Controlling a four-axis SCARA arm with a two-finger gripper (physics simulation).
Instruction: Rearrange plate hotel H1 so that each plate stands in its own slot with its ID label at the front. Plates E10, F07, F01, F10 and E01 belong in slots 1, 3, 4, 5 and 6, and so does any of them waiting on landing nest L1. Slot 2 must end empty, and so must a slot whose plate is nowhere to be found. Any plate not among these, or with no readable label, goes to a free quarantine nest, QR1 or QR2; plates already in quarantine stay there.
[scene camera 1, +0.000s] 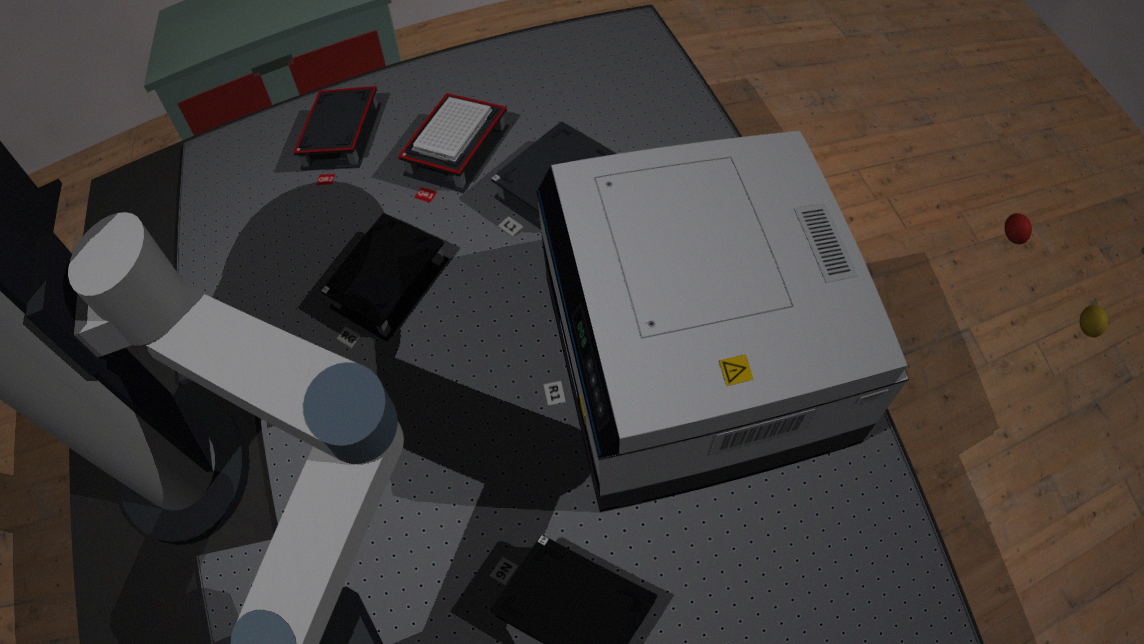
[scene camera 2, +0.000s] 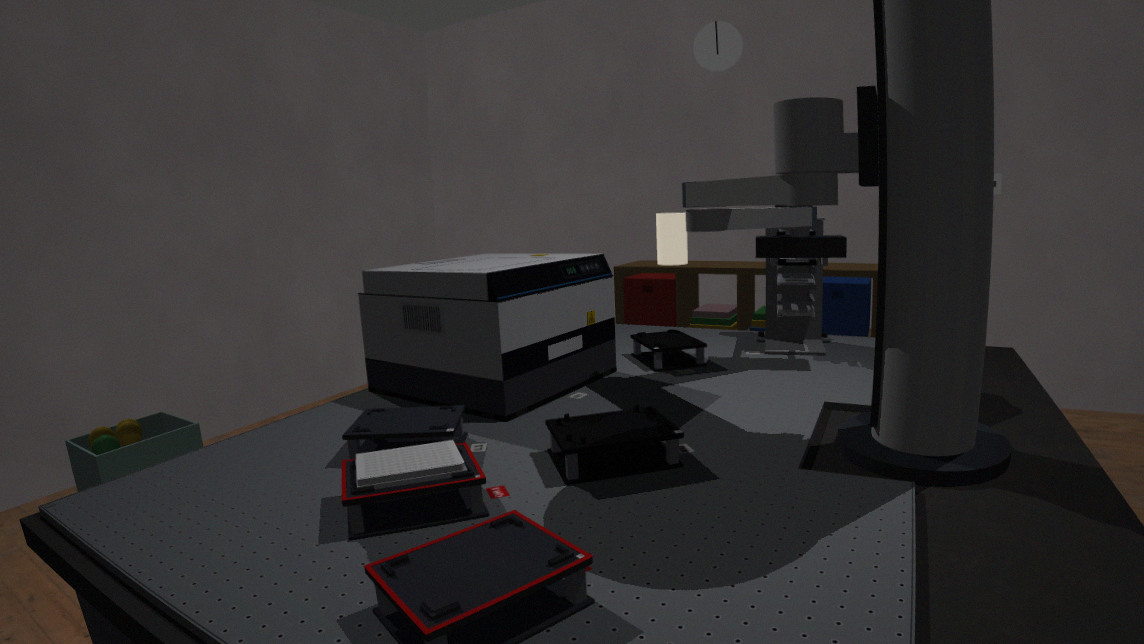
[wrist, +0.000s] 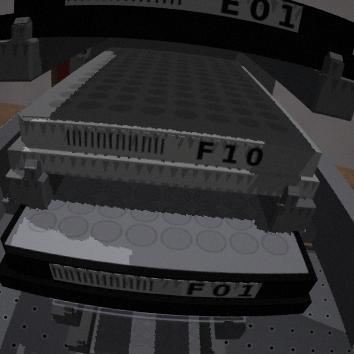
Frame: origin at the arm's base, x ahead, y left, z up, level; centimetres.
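Seen in the pictures: gripper, fingertip midpoint: (wrist: 166, 135); arm's base at its link origin: (scene camera 1: 182, 469) (scene camera 2: 921, 449).
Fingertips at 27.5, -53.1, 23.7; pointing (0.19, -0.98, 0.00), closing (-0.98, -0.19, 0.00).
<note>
Pixels of each thing's top centre, then the offset from my fingertips to it, as dx, dy, dz. "spot": a spot on its surface instead.
- black-rimmed plate F01 at its top centre: (wrist: 165, 146) (scene camera 2: 796, 256) -0.1, +0.5, -0.3
- plate F10 at its top centre: (wrist: 172, 72) +0.4, -1.7, +2.2
- Black plate E01 at a spot on its surface: (wrist: 200, 22) spot: -1.2, +4.5, +4.8
- white plate at its top centre: (scene camera 2: 408, 458) (scene camera 1: 451, 125) +29.3, +96.6, -16.0
- red-rimmed nest QR1 at its top centre: (scene camera 2: 408, 464) (scene camera 1: 452, 128) +29.3, +96.6, -16.8
- Nest QR2 at its top centre: (scene camera 2: 476, 557) (scene camera 1: 334, 116) +9.3, +109.4, -16.8
- Landing nest L1 at its top centre: (scene camera 1: 555, 164) (scene camera 2: 405, 416) +43.0, +82.7, -17.0
- large white device at its top centre: (scene camera 1: 728, 258) (scene camera 2: 485, 261) +53.4, +46.3, +2.7
- Black nest RG at its top centre: (scene camera 2: 611, 419) (scene camera 1: 379, 262) +13.4, +73.4, -16.4
- black nest at its top centre: (scene camera 1: 573, 604) (scene camera 2: 667, 336) +25.7, +18.2, -16.8
My gripper (scene camera 2: 800, 248) is shut on black-rimmed plate F01 (wrist: 220, 290), level, label facing the wrist camera, at hotel H1 (scene camera 2: 770, 288); the fingers are hidden. F01's far part reaches under plate F10 (wrist: 170, 145), a pale plate resting on the hotel's brackets. Black plate E01 (wrist: 200, 22) is above F10, cut off by the view's top. A white plate (scene camera 1: 453, 128) (scene camera 2: 412, 462) lies on red-rimmed nest QR1 (scene camera 1: 432, 164) (scene camera 2: 416, 489). Nest QR2 (scene camera 1: 340, 120) (scene camera 2: 480, 564) bears no plate. Landing nest L1 (scene camera 1: 544, 164) (scene camera 2: 406, 420) shows no plate.
A large white device (scene camera 1: 696, 248) (scene camera 2: 480, 328) stands beside L1. Black nest RG (scene camera 1: 384, 272) (scene camera 2: 612, 430) is between the arm column (scene camera 2: 932, 240) and L1. Another black nest (scene camera 1: 572, 592) (scene camera 2: 668, 341) stands beyond the device, towards the hotel.
</note>
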